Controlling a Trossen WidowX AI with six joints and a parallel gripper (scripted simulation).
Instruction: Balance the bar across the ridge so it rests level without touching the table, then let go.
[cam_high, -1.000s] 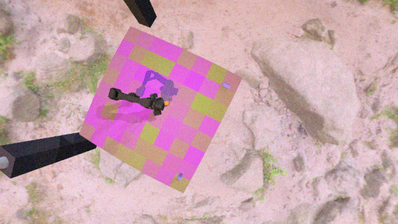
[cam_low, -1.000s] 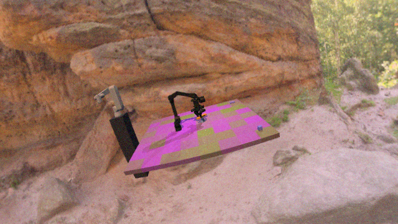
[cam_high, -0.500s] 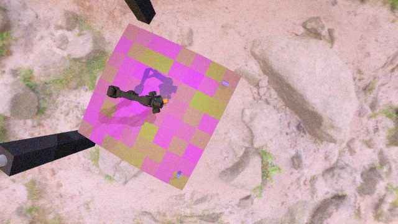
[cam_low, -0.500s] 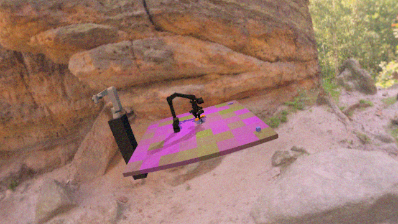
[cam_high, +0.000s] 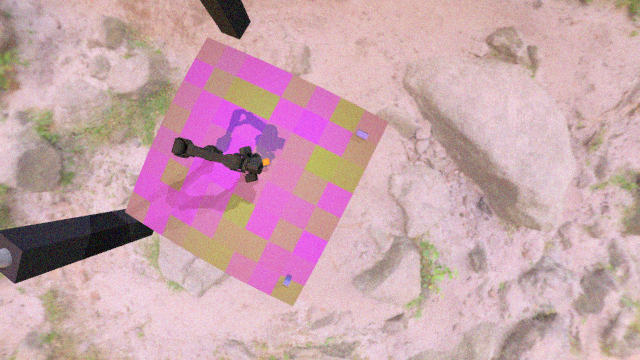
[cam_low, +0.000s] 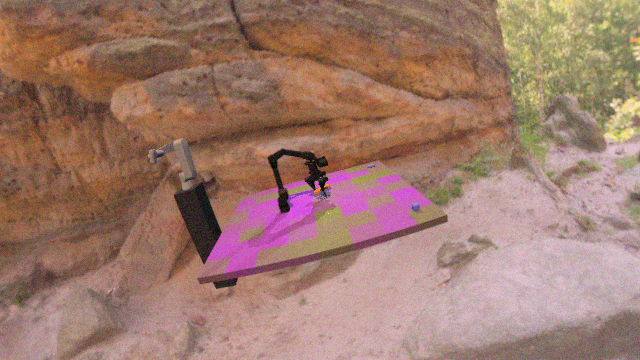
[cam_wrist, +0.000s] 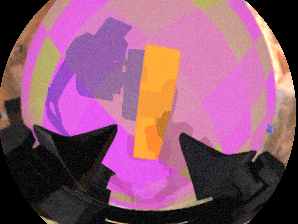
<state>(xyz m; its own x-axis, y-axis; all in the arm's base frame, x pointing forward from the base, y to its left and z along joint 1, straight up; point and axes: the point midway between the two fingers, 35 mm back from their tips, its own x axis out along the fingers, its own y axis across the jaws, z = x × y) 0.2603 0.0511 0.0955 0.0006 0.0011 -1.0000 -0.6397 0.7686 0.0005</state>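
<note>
Now: the orange bar 2 cm ahead of my gripper tip and 2 cm to the left of it. Round my gripper tip: small purple block (48 cm ahead, 45 cm to the left, 5 cm below); small blue cube (48 cm ahead, 55 cm to the right, 4 cm below).
</note>
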